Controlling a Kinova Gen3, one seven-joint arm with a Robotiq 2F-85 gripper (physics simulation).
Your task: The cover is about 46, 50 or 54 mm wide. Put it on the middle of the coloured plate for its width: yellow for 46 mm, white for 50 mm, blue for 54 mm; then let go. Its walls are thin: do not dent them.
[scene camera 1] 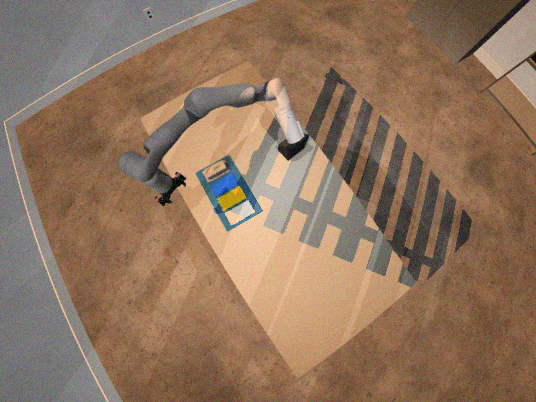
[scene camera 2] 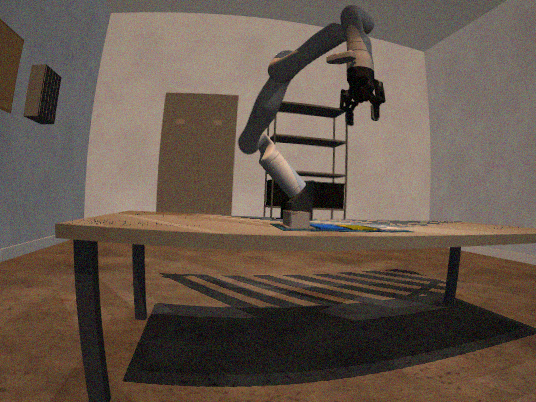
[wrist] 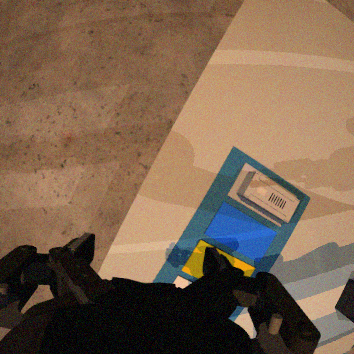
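Observation:
The cover (scene camera 1: pixel 217 170) (scene camera 2: pixel 296 220) (wrist: pixel 272 196) is a pale, box-like piece with dark slots on its top. It sits on a pale patch at one end of the teal board (scene camera 1: pixel 251 200) (wrist: pixel 234 157). The blue plate (scene camera 1: pixel 224 185) (scene camera 2: pixel 324 227) (wrist: pixel 240 232) is beside it, then the yellow plate (scene camera 1: pixel 232 199) (scene camera 2: pixel 357 228) (wrist: pixel 194 260), then the white plate (scene camera 1: pixel 241 213) (wrist: pixel 182 282). I cannot tell the cover's width. My gripper (scene camera 1: pixel 171 190) (scene camera 2: pixel 362 119) (wrist: pixel 148 252) is open and empty, high above table level. In the wrist view a finger hides part of the yellow plate.
The board lies near one long edge of the wooden table (scene camera 1: pixel 300 320) (scene camera 2: pixel 175 232) (wrist: pixel 280 75). The arm's dark base (scene camera 1: pixel 293 147) stands on the table, across from that edge. A shelf rack (scene camera 2: pixel 346 165) stands behind the table. Striped shadows cross the table and floor.

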